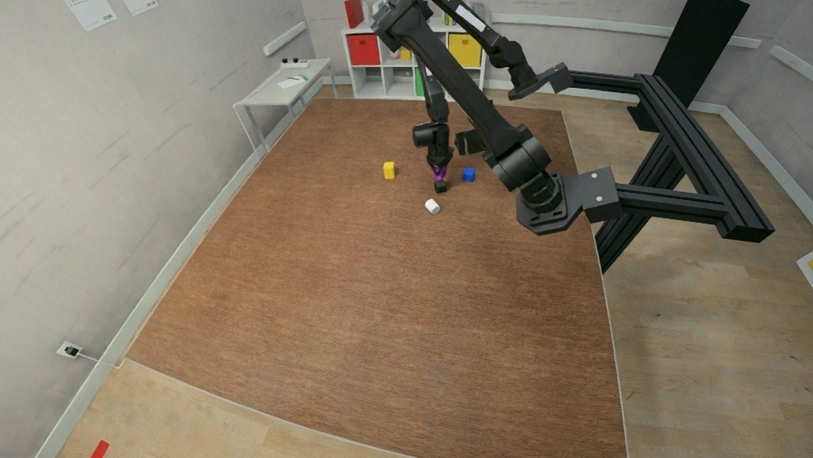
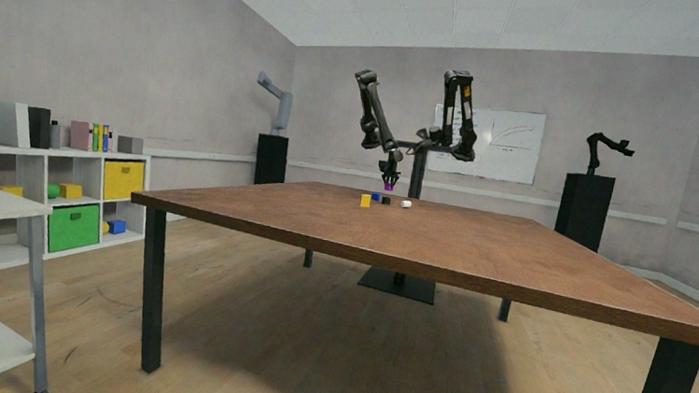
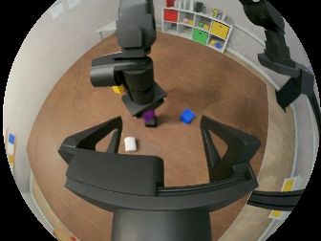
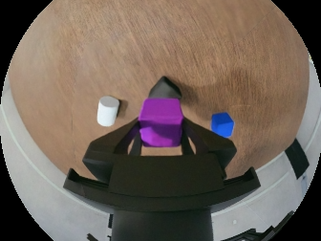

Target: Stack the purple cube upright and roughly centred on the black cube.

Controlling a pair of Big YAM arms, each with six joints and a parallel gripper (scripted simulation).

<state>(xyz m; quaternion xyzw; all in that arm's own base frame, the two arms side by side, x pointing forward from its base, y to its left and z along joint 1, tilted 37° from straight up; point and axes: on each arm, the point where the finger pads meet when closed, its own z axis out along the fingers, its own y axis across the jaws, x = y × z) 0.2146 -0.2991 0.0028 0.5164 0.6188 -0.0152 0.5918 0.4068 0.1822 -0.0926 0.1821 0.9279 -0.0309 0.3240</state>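
My right hand is 9 cm above the black cube. Round my right hand: yellow cube (23 cm ahead, 8 cm below, 7 cm to the right); purple cube (right at my right hand); blue cube (12 cm behind, 9 cm to the right, 9 cm below).
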